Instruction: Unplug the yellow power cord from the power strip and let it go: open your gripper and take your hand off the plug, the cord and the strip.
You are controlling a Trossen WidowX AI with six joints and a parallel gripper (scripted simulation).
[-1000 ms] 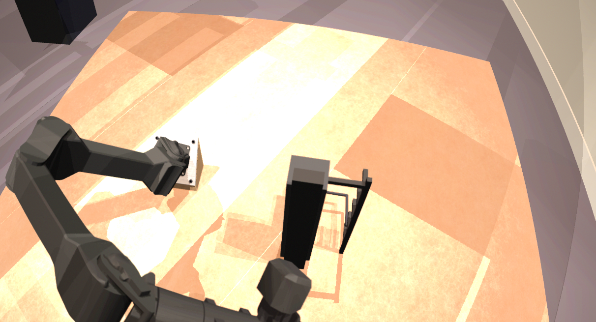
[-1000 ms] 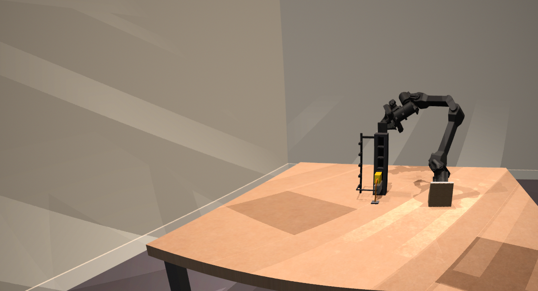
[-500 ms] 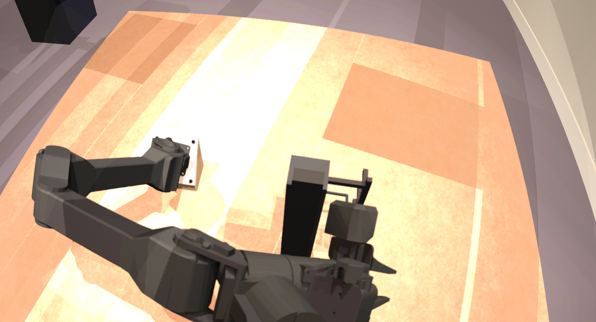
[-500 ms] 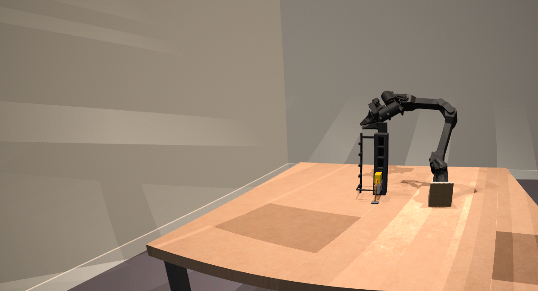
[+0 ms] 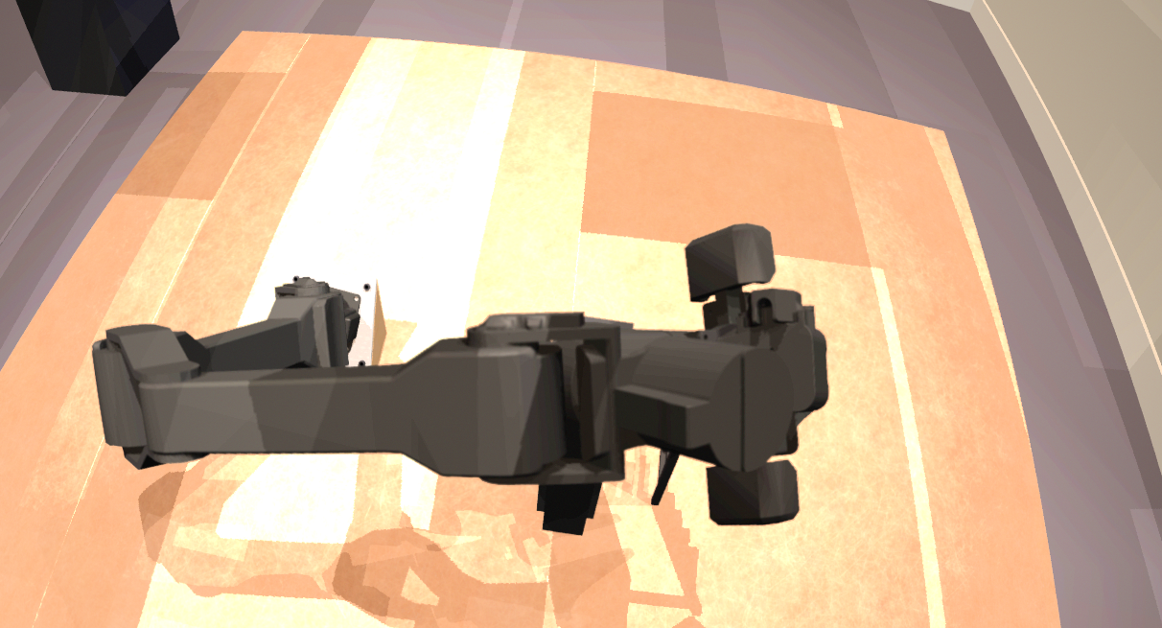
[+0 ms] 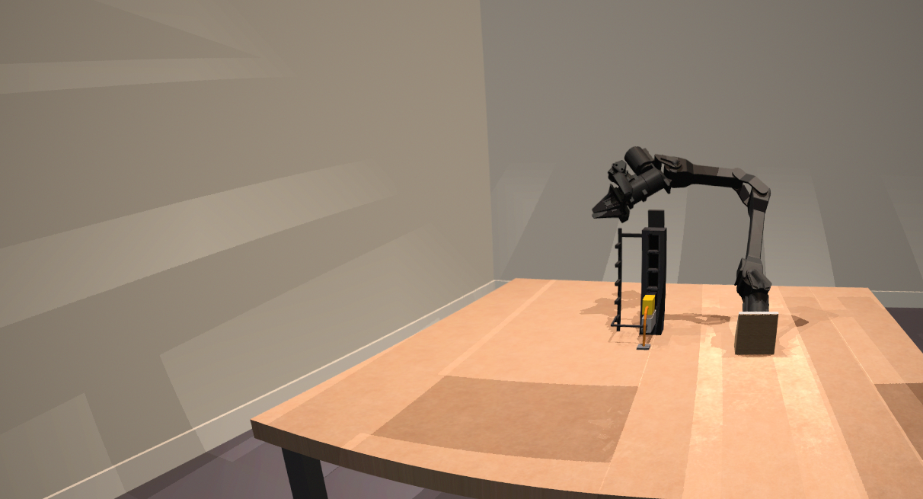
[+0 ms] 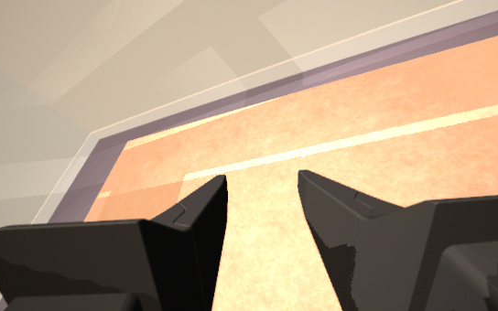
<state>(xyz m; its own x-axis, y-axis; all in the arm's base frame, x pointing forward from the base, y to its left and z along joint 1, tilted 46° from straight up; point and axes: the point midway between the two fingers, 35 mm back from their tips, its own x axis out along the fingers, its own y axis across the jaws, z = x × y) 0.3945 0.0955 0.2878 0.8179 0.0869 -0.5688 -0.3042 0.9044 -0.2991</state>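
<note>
My gripper tip is 180 mm above the yellow plug, 160 mm past it and 70 mm to the right of it. Round my gripper tip: dark tower 160 mm behind, 140 mm below, 20 mm to the right; then pad 280 mm below, 170 mm behind, 140 mm to the left.
</note>
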